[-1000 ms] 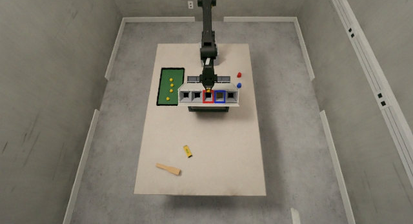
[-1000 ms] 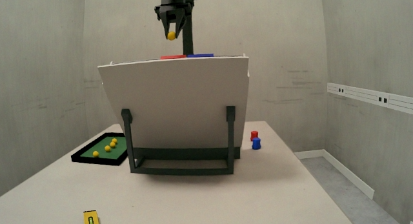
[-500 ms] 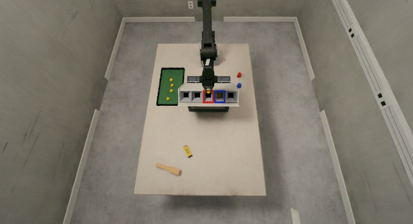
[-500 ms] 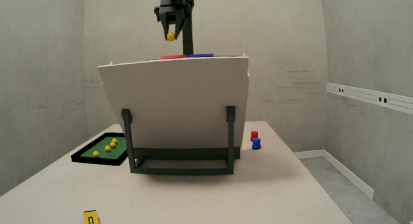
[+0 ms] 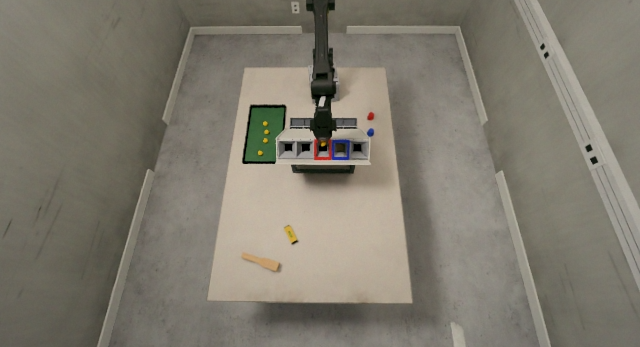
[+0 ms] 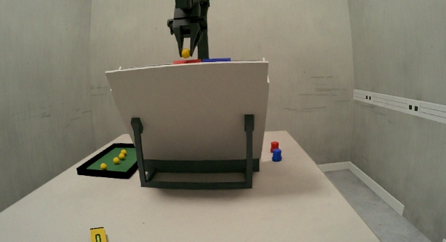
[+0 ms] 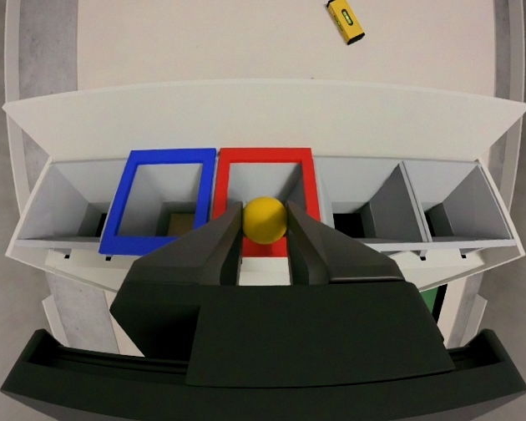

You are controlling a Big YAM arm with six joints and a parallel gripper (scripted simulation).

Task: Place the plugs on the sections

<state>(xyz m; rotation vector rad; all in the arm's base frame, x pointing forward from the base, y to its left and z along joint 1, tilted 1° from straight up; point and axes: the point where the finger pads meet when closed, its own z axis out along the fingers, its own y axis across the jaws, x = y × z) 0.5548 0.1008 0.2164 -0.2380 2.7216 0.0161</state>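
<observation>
Right now my hand is 1 cm short of the red band and 5 cm above it. From my hand the other things lie so: blue band (1 cm behind, 7 cm to the left, 5 cm below); then blue plug (31 cm behind, 22 cm to the left, 35 cm below); then cover (14 cm behind, 3 cm to the right, 16 cm below).
</observation>
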